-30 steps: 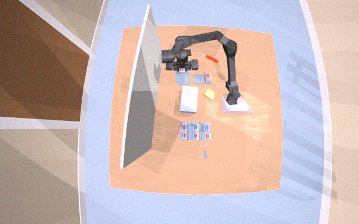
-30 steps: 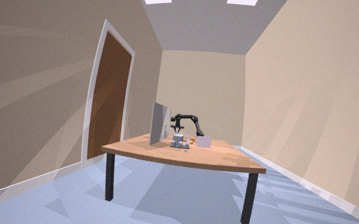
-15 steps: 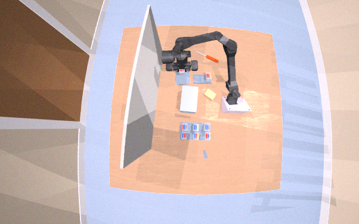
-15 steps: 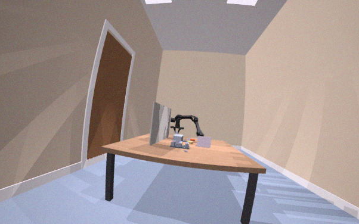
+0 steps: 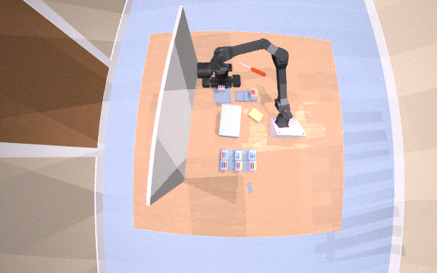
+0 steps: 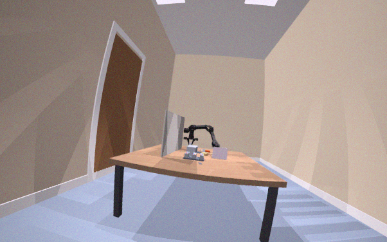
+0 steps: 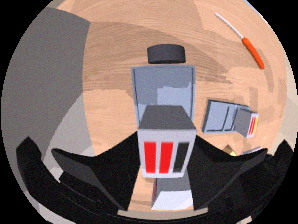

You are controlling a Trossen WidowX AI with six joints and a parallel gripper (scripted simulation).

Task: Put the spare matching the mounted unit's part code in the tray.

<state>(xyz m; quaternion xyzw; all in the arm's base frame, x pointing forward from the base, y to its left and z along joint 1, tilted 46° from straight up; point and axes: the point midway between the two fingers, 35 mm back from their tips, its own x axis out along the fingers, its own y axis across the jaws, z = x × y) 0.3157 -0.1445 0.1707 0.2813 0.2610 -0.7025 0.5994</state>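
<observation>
Now: gripper tip 1 cm past the flat grey tray and 8 cm above it. The rest, counted from my gripper tip: tall grey panel 19 cm ahead, 14 cm to the left, 14 cm above; low grey holder 14 cm behind, 3 cm to the left, 7 cm below.
</observation>
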